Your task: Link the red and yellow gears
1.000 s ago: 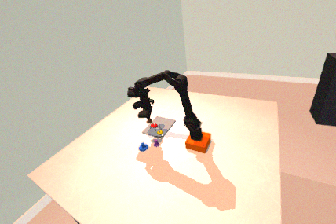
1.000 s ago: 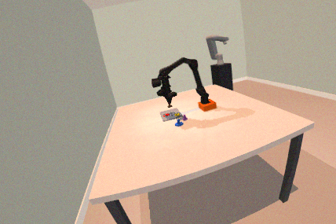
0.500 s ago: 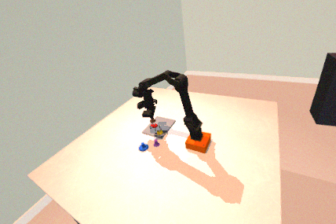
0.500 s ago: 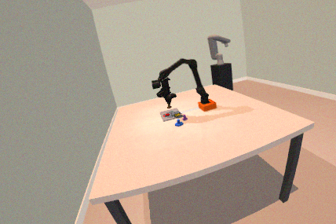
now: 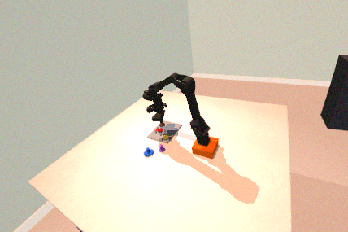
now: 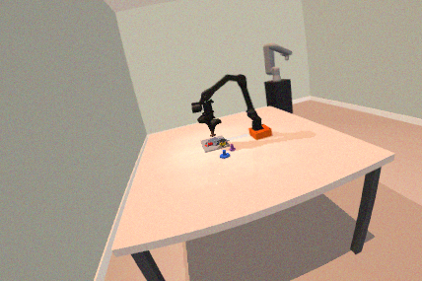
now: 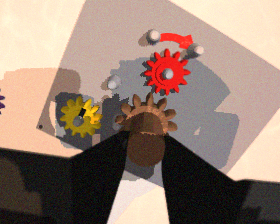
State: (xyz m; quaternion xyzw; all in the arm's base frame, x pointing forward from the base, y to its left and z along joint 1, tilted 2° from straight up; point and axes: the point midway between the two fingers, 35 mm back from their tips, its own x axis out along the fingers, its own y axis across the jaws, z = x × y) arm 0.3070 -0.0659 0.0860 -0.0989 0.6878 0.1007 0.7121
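My gripper tip is now 8 cm above the red gear, 3 cm short of it and 1 cm to the left of it. Also, from my gripper tip: red arrow: 9 cm below, 6 cm ahead; brown gear: 1 cm below; yellow gear: 8 cm below, 5 cm to the left, 4 cm behind.
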